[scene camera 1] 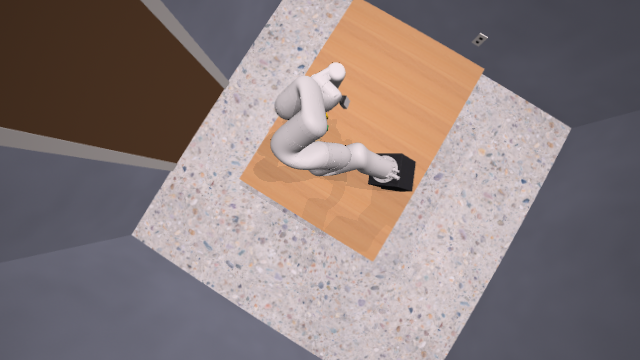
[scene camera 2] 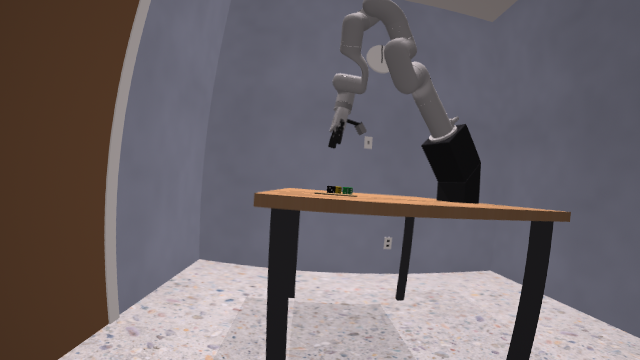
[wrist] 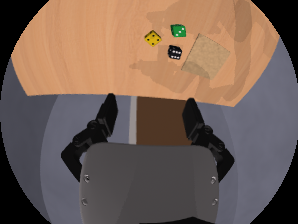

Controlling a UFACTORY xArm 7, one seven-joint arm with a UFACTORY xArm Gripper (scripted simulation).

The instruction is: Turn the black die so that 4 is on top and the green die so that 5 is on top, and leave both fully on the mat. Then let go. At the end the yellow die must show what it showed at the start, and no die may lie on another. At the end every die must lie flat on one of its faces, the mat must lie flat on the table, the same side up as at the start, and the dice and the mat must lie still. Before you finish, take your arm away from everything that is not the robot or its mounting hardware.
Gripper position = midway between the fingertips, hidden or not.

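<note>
Visible in the wrist view: my gripper [wrist: 151,103]; a tan mat [wrist: 206,58].
</note>
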